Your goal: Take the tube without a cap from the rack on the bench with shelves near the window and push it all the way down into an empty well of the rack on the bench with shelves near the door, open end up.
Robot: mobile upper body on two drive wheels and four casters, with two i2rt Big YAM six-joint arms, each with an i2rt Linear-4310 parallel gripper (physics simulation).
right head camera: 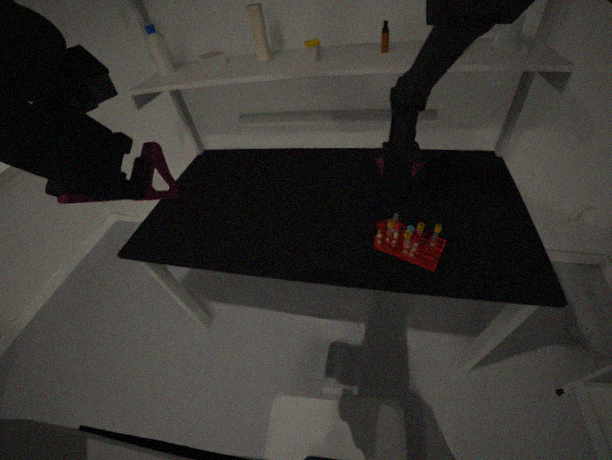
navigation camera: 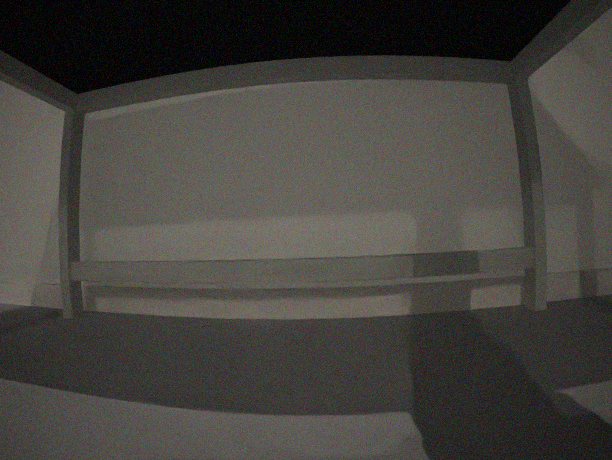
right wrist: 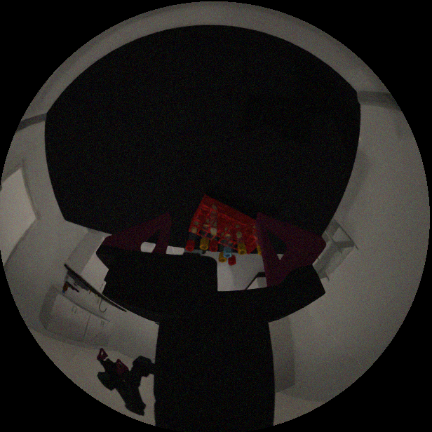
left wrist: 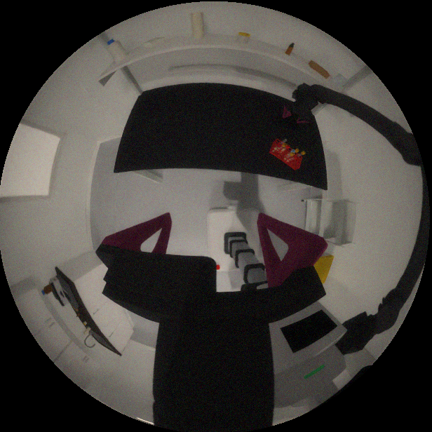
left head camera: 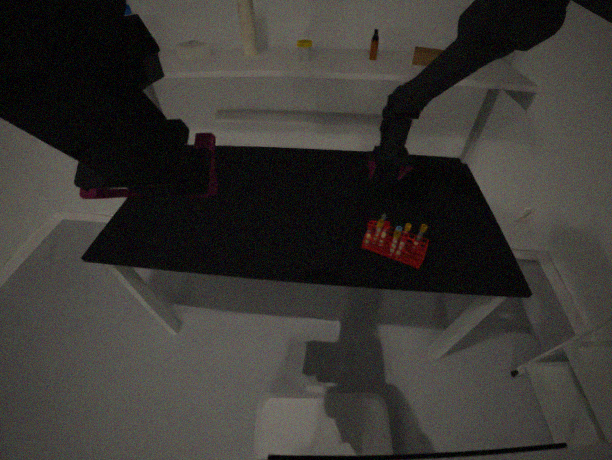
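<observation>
A red rack stands on the black bench, right of its middle in the head views. It holds several upright tubes with yellow, red and blue caps. One tube with a greyish top stands at its back left and looks uncapped, but is small and dim. My right gripper is open and empty, above the bench behind the rack. My left gripper is open and empty, off the bench's left side. The other rack is not identifiable.
A shelf with bottles and jars runs behind the bench. A pale stool seat stands in front. A small cart stands to the right. A dark-topped worktop shows at lower left in the left wrist view.
</observation>
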